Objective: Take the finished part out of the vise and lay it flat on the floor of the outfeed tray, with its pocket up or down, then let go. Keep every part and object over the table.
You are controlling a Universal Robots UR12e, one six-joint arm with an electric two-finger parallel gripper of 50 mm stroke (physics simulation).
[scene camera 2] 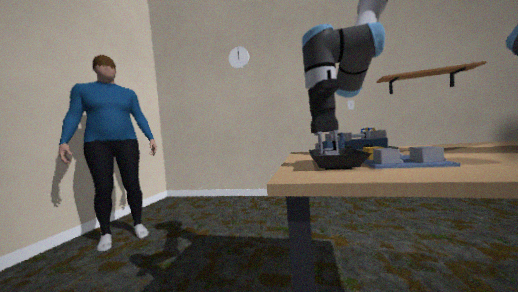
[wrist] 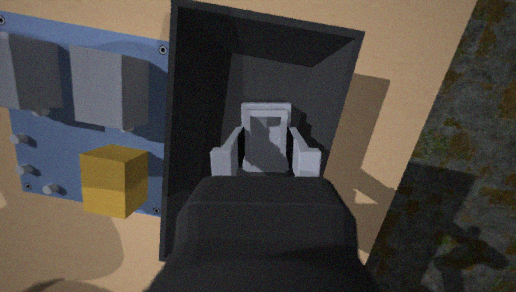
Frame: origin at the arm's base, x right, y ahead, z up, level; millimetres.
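Seen in the pictures: gripper, fingertip midpoint: [scene camera 2: 328,153] [wrist: 265,139].
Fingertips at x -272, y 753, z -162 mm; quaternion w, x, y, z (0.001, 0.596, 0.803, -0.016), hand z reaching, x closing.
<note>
A point is followed by its place in that frame.
The finished part [wrist: 266,163] {x -251, y 761, z -162 mm} is a light grey block with a rectangular pocket that faces up toward the wrist camera. My gripper [wrist: 265,139] {x -272, y 753, z -162 mm} [scene camera 2: 328,149] {x -272, y 753, z -162 mm} points down and is shut on it, one finger on each long side. The black outfeed tray [wrist: 337,92] {x -325, y 796, z -161 mm} [scene camera 2: 340,160] {x -351, y 727, z -174 mm} surrounds the held part in the wrist view, with the part over its dark floor and nearer the right wall. The part looks about level. Whether its underside touches the tray floor cannot be told. The vise [scene camera 2: 367,143] {x 99, y 590, z -160 mm} stands behind the tray in the scene view, partly hidden.
Beside the tray lies a blue plate [wrist: 150,167] {x -196, y 644, z -193 mm} [scene camera 2: 415,164] {x -316, y 562, z -193 mm} with grey blocks [wrist: 95,85] [scene camera 2: 426,154], pegs and a yellow block [wrist: 102,175] {x -195, y 621, z -157 mm}. The table edge runs along the tray's other side. A person [scene camera 2: 110,120] stands left of the table. A wall shelf [scene camera 2: 430,73] hangs behind.
</note>
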